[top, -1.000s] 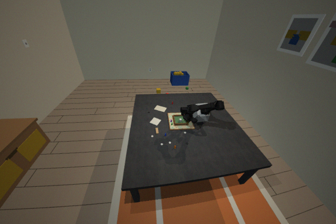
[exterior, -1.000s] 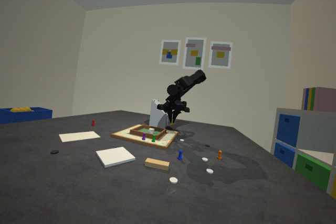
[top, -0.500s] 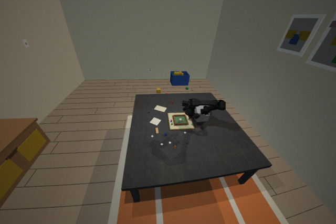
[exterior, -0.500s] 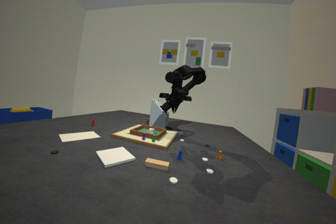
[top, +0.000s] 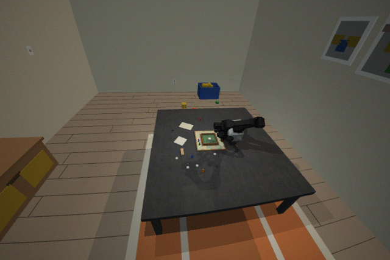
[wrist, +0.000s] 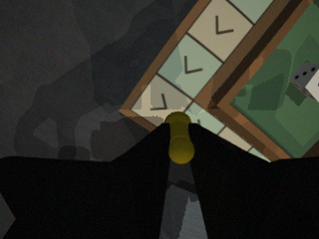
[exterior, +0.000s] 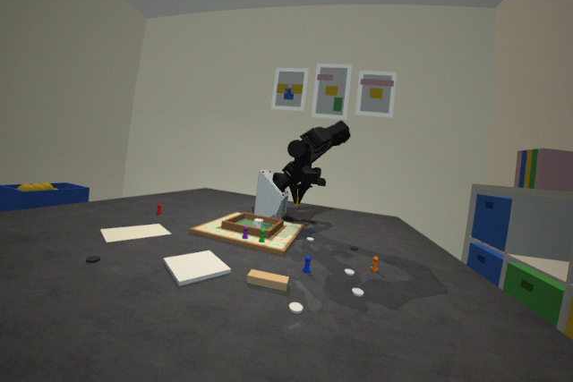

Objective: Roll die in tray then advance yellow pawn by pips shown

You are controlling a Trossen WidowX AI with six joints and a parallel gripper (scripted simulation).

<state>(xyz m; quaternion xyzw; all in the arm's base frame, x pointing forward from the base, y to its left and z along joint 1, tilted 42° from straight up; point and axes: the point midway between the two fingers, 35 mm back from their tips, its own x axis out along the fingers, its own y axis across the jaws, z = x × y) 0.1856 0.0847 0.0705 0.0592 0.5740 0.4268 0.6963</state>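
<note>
Now: the white die 110 mm to the right of my gripper tip, 90 mm ahead of it and 70 mm below it. Round my gripper tip: yellow pawn: 10 mm above; green pawn: 200 mm ahead, 70 mm below, 60 mm to the right; green felt tray: 120 mm to the right, 90 mm below, 80 mm ahead.
</note>
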